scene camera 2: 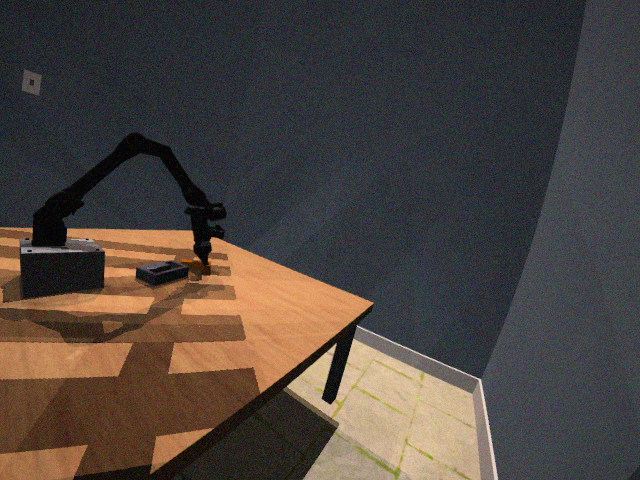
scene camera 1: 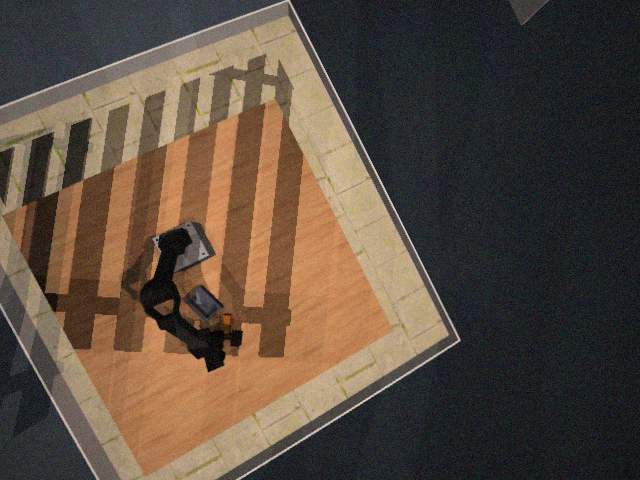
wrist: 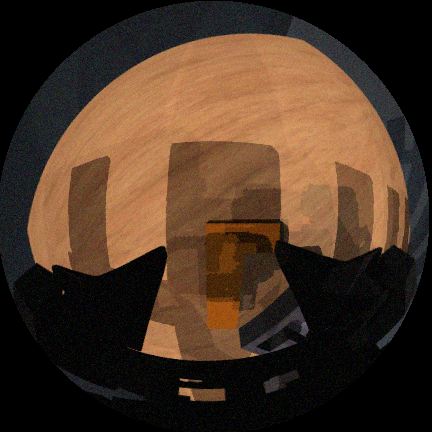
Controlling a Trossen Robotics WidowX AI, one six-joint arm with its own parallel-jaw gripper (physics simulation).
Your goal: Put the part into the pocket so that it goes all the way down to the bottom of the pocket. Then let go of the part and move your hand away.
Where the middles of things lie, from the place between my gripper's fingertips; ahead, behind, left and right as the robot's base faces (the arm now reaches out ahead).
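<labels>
My hand is now 30 mm past the orange L-shaped block (wrist: 225,240) and 20 mm above it. As for the grey pocket block (scene camera 2: 162,272), it is 170 mm behind my hand, 30 mm to the right of my hand and 20 mm below my hand.
</labels>
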